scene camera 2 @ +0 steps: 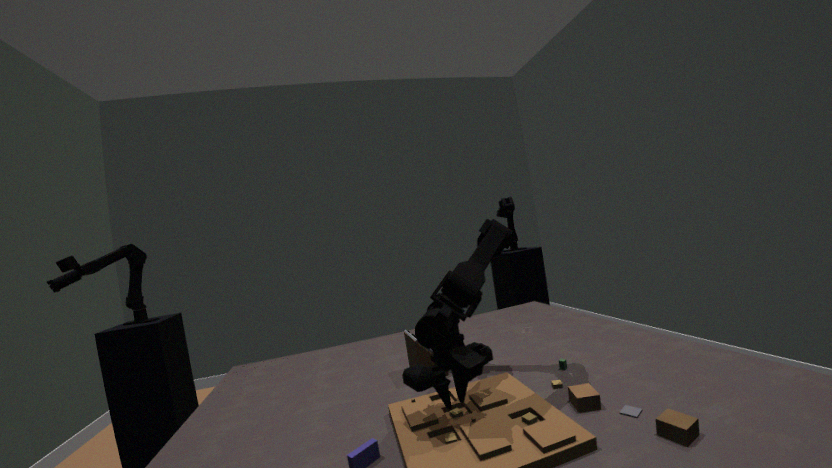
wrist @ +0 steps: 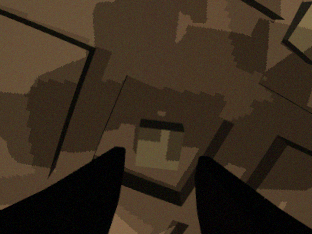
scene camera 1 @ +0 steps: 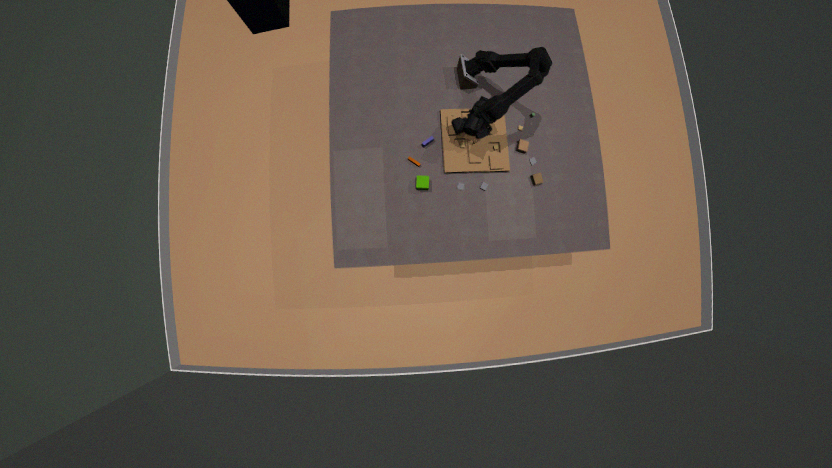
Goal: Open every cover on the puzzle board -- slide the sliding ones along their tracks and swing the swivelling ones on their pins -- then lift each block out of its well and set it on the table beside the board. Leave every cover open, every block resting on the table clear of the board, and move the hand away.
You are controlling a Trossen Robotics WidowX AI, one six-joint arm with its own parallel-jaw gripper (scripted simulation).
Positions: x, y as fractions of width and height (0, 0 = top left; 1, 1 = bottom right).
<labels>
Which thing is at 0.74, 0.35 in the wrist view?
A tan puzzle board.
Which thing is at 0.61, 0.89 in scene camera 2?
A tan puzzle board.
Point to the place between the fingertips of my gripper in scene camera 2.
At 0.55, 0.87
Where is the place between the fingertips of my gripper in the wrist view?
At 0.52, 0.69
</labels>
